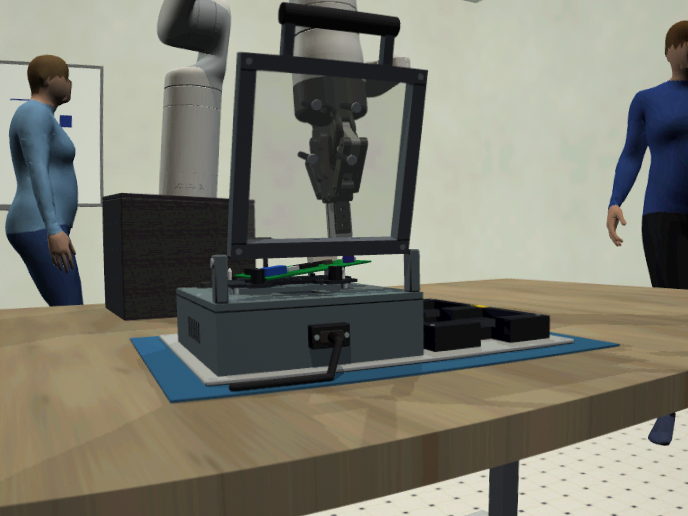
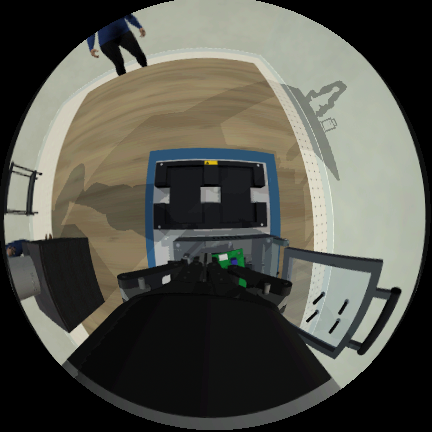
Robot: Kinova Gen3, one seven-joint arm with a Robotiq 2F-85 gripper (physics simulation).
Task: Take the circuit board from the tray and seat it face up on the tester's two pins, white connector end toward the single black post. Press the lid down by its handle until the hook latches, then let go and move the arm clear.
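Frame: origin at the arm's base, x right, y ahead, z up, level; centimetres.
Seen in the pictures: gripper, fingertip midpoint: (image 2: 205, 259); arm's base, origin of the base link: (image 1: 187, 198).
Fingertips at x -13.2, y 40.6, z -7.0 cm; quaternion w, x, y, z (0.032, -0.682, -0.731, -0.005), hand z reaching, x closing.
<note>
Offsets run from my fingertips to a thing's middle. "pt": to the spot under its first point. Level surfaces: height alone.
The green circuit board @[dx +4.8, dy +3.3, dz -2.2 cm] (image 1: 310, 269) (image 2: 229, 257) lies on top of the grey tester (image 1: 266, 328) (image 2: 181, 245), a little tilted, with its right end higher. My gripper (image 1: 339, 224) (image 2: 205, 259) is shut and empty. It hangs just above the board, seen through the glass of the lid. The lid frame @[dx +5.2, dy +15.1, dz +8.2 cm] (image 1: 243, 166) (image 2: 334, 255) stands open and upright, its black handle @[dx +4.8, dy +17.9, dz +16.4 cm] (image 1: 339, 18) (image 2: 381, 322) at the top. The black tray (image 1: 477, 328) (image 2: 181, 201) beside the tester holds no board.
Tester and tray stand on a grey plate @[pt dx +15.9, dy +7.8, dz -9.8 cm] (image 1: 188, 360) on a blue mat @[dz -10.2 cm] (image 1: 166, 377) (image 2: 149, 225). A black box (image 1: 155, 250) (image 2: 64, 278) stands behind the tester. A cable @[pt dx +5.7, dy +17.3, dz -8.7 cm] (image 1: 333, 360) leaves the tester's front. Two people (image 1: 41, 166) (image 1: 660, 155) stand beyond the table.
</note>
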